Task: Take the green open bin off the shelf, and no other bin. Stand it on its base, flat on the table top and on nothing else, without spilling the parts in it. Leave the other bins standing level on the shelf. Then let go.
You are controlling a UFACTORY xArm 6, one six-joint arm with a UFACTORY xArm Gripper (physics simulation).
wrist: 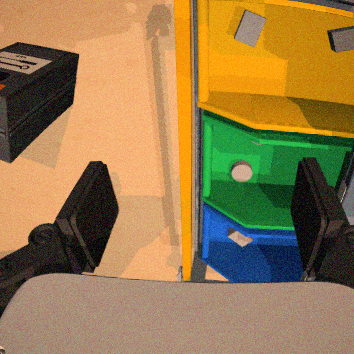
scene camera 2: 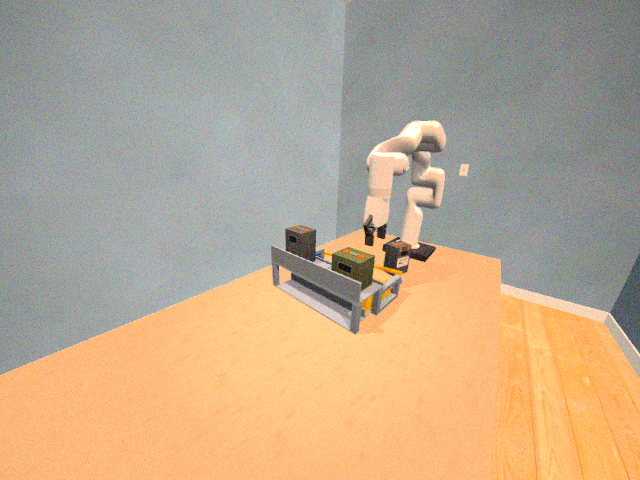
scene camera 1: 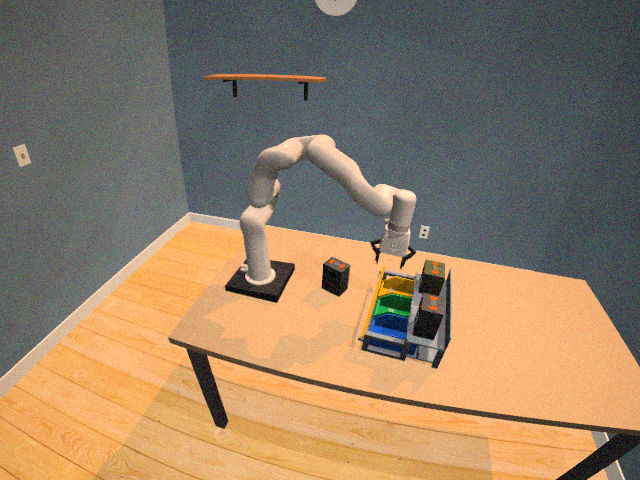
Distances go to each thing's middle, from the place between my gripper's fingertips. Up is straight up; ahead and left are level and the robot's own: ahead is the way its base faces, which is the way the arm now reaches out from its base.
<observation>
I see the yellow bin [wrist: 289, 81] 60 mm ahead of my hand, 30 mm to the left of it and 150 mm below it. From my hand the other things lie so: green open bin [wrist: 263, 201] 60 mm ahead, 90 mm to the right, 150 mm below; blue bin [scene camera 1: 391, 325] 60 mm ahead, 200 mm to the right, 150 mm below.
</observation>
